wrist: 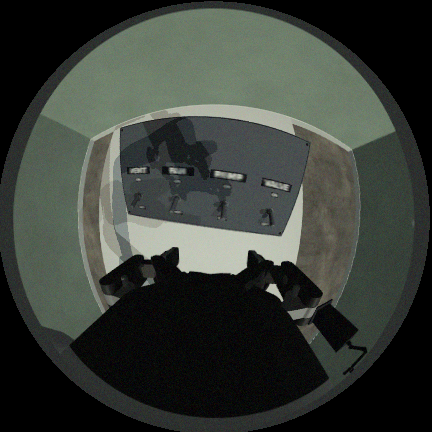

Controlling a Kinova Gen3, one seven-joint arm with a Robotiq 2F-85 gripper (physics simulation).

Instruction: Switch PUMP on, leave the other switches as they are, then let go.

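Frame: origin at the arm's base, x ahead, y right, z down, level; millimetres.
Seen in the pictures: gripper, fingertip midpoint: (212, 256).
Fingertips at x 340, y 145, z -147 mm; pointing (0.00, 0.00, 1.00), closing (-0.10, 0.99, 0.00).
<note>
Pixels of each thing's top centre, then the offset from my fingertips to it. "*": a spot on its surface instead. Level surfaces: height alone.
- PUMP lever, surface spot: (222, 209) * dx +57, dy +21, dz +142 mm
- blurred PUMP label, top centre: (228, 174) dx +133, dy +39, dz +126 mm
- VENT lever, surface spot: (136, 200) * dx +100, dy -207, dz +146 mm
- FAN lever, surface spot: (175, 204) * dx +77, dy -89, dz +144 mm
- VALVE lever, surface spot: (269, 217) * dx +30, dy +135, dz +143 mm
- pale surface, surface height: dz +260 mm
A dark grey switch panel (250, 135) shows in the wrist view, with four labelled levers in a row. The PUMP lever (222, 209) is third from the left, below the blurred PUMP label (228, 176). The VENT lever (136, 200) and the FAN lever (175, 204) are to its left, and the VALVE lever (268, 217) is to its right. The levers are small and dark, and I cannot tell their exact settings. My gripper (212, 256) is open, with its fingertips wide apart and below the panel in the view, apart from the levers.
A pale surface (200, 244) lies around the panel, with brown surface (327, 200) on the right and a narrower strip on the left. Green walls or floor (215, 60) surround it. A black flat object (336, 326) with a bent rod is at the lower right. Arm shadows cross the panel's left half.
</note>
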